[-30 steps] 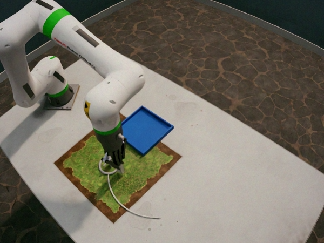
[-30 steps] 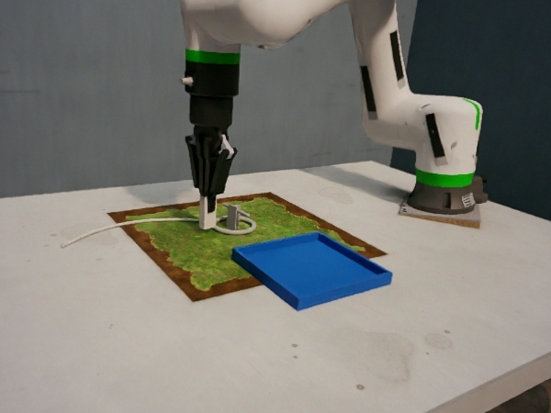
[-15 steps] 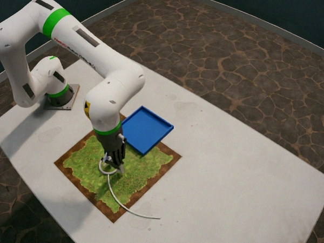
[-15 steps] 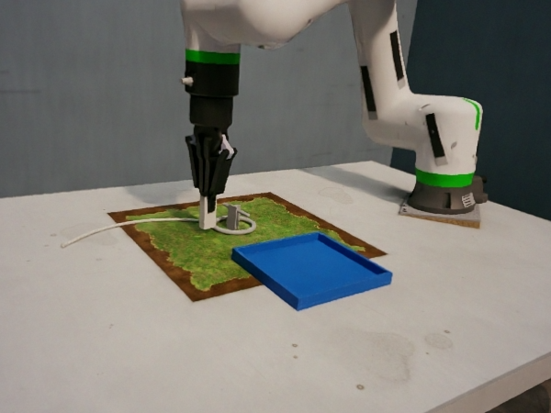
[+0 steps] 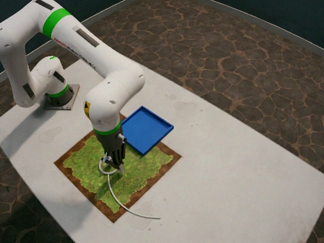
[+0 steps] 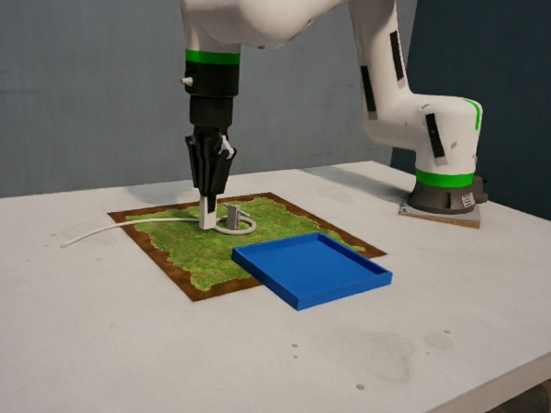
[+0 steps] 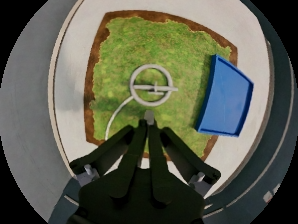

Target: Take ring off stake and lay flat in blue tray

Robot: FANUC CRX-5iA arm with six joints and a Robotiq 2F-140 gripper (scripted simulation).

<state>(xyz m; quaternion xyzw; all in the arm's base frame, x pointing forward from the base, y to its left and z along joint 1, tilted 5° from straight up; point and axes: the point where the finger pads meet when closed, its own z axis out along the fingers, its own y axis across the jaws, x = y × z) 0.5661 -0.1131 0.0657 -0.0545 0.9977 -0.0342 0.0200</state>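
The grey stake lies 6 cm behind my hand and 2 cm below it. The rest, counted from my hand: blue tray: 7 cm behind, 22 cm to the left, 4 cm below; square green grass mat: 6 cm behind, 2 cm to the left, 6 cm below.
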